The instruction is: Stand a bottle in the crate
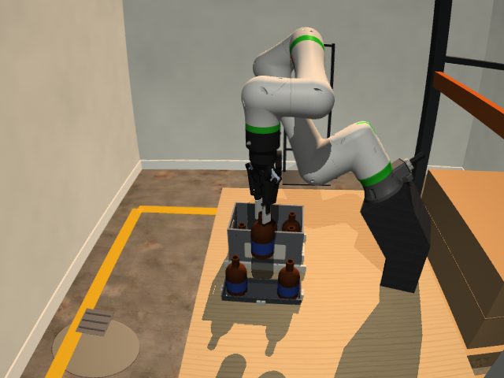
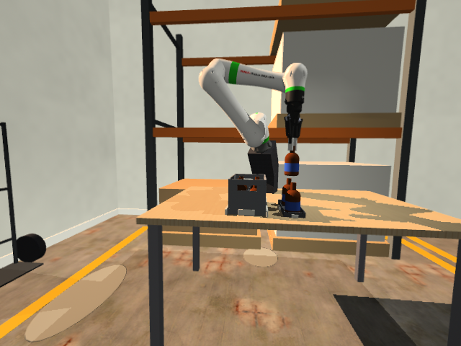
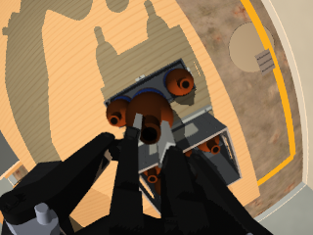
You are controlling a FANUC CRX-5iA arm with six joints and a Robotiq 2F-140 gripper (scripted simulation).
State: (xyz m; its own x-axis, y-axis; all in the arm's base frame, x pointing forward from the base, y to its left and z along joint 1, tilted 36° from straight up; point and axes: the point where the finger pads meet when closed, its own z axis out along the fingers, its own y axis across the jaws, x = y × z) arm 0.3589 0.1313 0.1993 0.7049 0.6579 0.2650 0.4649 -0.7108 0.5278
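The glass bottle is 90 mm below my hand. From my hand the other things lie so: tray 340 mm below; then grey crate 270 mm below, 220 mm to the right, 50 mm behind.
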